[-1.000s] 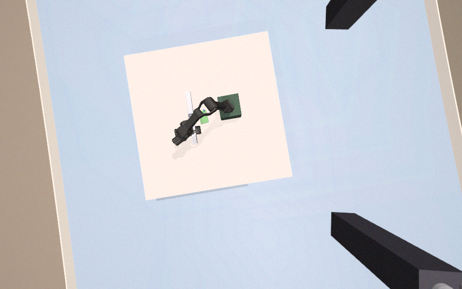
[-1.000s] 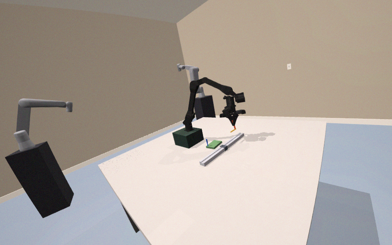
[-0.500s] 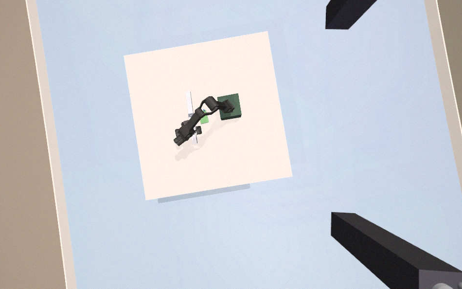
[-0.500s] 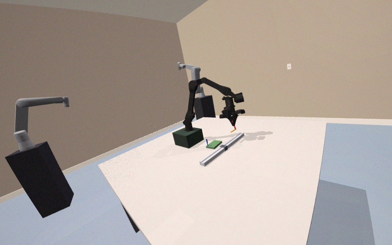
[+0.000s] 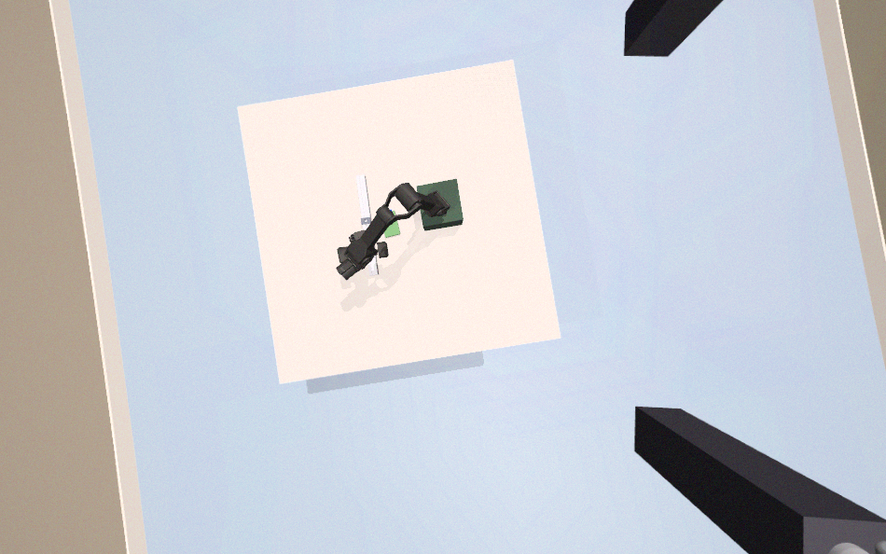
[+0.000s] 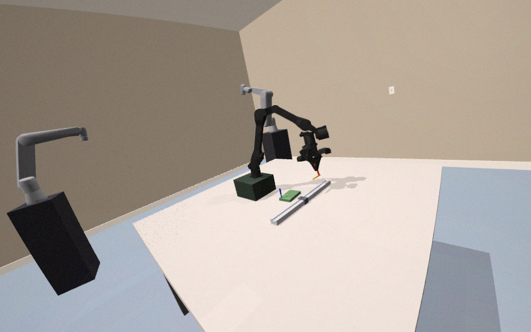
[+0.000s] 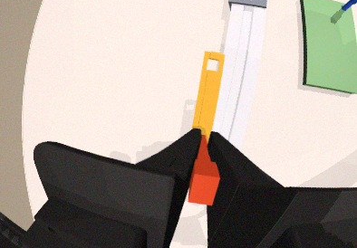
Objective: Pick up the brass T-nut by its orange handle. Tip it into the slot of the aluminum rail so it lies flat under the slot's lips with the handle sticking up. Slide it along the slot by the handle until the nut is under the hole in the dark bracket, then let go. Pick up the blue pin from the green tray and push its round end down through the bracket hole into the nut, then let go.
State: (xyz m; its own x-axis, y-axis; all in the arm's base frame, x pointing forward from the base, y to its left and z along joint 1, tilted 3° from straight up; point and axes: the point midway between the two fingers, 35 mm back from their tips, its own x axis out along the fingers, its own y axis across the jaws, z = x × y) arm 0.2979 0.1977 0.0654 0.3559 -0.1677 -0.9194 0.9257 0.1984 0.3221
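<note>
My gripper tip is now 20 mm to the left of the brass T-nut. From my gripper tip the other things lie so: aluminum rail 20 mm ahead, 140 mm to the right, 100 mm below; then blue pin 90 mm behind, 190 mm to the right, 90 mm below; then green tray 90 mm behind, 160 mm to the right, 110 mm below.
</note>
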